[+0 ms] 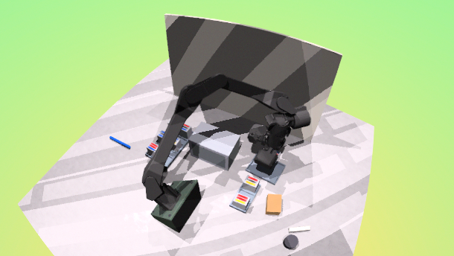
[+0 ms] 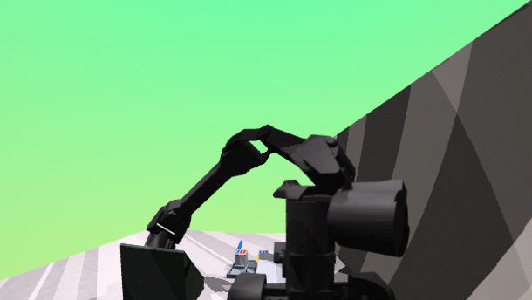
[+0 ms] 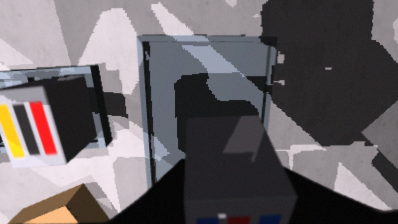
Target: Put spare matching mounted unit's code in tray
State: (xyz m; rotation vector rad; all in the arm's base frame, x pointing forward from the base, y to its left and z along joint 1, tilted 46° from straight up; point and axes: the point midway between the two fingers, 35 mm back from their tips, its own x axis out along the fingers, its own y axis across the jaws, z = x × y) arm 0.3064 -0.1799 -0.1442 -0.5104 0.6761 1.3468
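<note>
Now: gripper tip 10 mm past the grey-blue tray and 60 mm above it. From my gripper tip the other things lie so: white bar (210 mm behind, 190 mm to the right, 60 mm below); then orange block (150 mm behind, 70 mm to the right, 50 mm below); then mounted unit (10 mm behind, 220 mm to the left, 20 mm below).
</note>
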